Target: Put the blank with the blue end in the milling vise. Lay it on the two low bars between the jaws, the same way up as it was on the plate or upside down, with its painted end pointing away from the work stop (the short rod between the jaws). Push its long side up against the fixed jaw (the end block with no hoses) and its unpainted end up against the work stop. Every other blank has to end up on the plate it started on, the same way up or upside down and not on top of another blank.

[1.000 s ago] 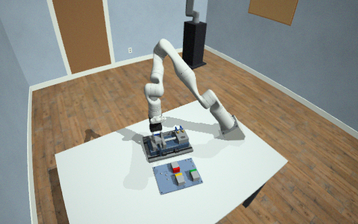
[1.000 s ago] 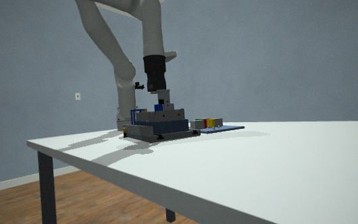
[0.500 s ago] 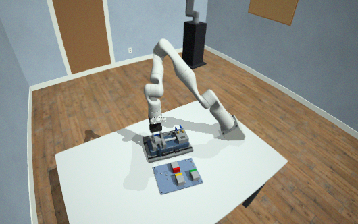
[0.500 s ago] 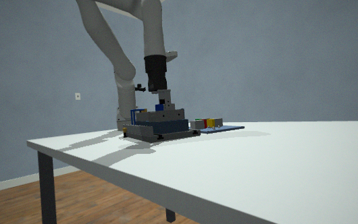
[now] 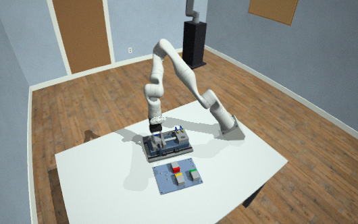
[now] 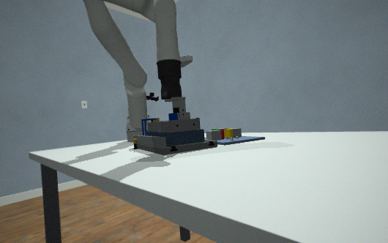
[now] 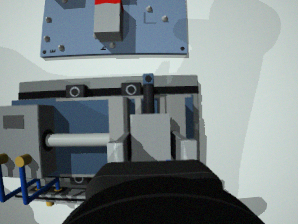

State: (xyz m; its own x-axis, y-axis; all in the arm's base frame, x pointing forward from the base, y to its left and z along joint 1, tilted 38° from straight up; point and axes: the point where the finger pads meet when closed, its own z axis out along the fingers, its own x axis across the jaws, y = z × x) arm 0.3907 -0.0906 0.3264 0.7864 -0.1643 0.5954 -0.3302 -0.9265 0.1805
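My hand is 20 mm above the blue-ended blank. Also, from my hand: red-ended blank (190 mm to the left, 90 mm below, 20 mm ahead); blue plate (230 mm to the left, 120 mm below, 30 mm ahead); milling vise (80 mm below, 70 mm behind, 30 mm to the left).
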